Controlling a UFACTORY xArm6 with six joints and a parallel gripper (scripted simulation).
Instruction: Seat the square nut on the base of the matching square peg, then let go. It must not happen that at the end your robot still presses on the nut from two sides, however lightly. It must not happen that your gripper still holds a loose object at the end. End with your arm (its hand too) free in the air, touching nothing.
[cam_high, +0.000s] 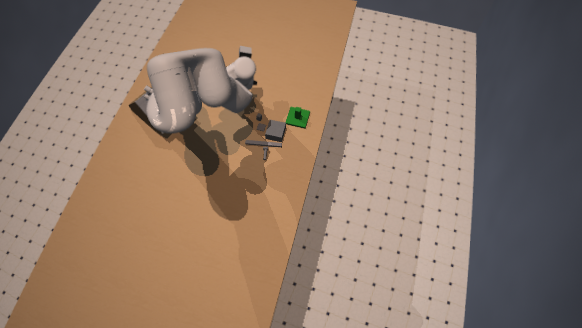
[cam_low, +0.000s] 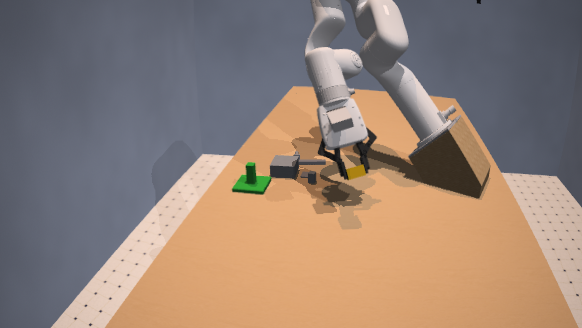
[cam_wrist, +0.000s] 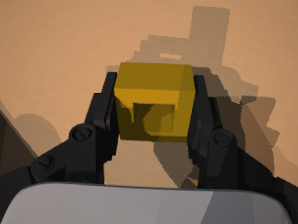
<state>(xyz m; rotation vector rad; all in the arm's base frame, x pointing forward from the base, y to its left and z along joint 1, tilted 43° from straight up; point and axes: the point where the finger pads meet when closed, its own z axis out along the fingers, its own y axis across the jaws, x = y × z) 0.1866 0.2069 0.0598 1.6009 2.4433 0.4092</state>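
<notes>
The small grey cube lies 11 cm ahead of my hand, 8 cm to the right of it and 7 cm below it. The rest, counted from my hand: grey block 19 cm ahead, 13 cm to the right, 7 cm below; thin grey bar 15 cm ahead, 19 cm to the right, 8 cm below.
</notes>
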